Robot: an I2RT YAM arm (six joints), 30 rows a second.
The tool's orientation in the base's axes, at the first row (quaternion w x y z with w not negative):
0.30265 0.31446 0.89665 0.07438
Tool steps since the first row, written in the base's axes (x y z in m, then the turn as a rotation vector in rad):
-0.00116 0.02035 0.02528 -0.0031 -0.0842 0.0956
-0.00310 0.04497 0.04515 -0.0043 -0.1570 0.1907
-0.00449 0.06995 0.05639 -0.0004 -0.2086 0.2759
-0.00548 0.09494 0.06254 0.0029 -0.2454 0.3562
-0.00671 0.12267 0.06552 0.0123 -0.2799 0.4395
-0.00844 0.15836 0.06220 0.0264 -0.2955 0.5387
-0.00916 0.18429 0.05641 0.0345 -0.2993 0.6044
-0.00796 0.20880 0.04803 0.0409 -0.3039 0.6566
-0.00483 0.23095 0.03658 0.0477 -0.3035 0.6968
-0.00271 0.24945 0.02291 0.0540 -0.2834 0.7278
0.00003 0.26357 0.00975 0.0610 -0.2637 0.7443
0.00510 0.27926 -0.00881 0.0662 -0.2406 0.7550
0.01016 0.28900 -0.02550 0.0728 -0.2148 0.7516
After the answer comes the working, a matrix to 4 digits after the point.
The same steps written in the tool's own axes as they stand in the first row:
0.00057 0.02368 -0.02221 -0.0968 -0.0373 -0.0741
0.00691 0.04859 -0.04077 -0.1875 -0.0647 -0.1472
0.01741 0.07127 -0.05207 -0.2636 -0.0759 -0.2107
0.03019 0.09252 -0.05903 -0.3279 -0.0773 -0.2713
0.04636 0.11478 -0.06373 -0.3960 -0.0728 -0.3309
0.07081 0.14105 -0.06411 -0.4635 -0.0457 -0.4017
0.08992 0.15931 -0.06135 -0.5034 -0.0232 -0.4496
0.10825 0.17661 -0.05528 -0.5360 -0.0067 -0.4876
0.12548 0.19206 -0.04548 -0.5599 0.0102 -0.5160
0.14222 0.20337 -0.03427 -0.5670 0.0394 -0.5384
0.15565 0.21170 -0.02285 -0.5675 0.0640 -0.5487
0.17127 0.22073 -0.00580 -0.5619 0.0884 -0.5556
0.18234 0.22566 0.01008 -0.5486 0.1111 -0.5504

The tool's axes in the first row as the columns of a matrix, in the base's axes (rounded; the answer above uses it unrounded):
-0.6190 0.5189 0.5895
0.6089 0.7912 -0.0570
-0.4960 0.3237 -0.8057

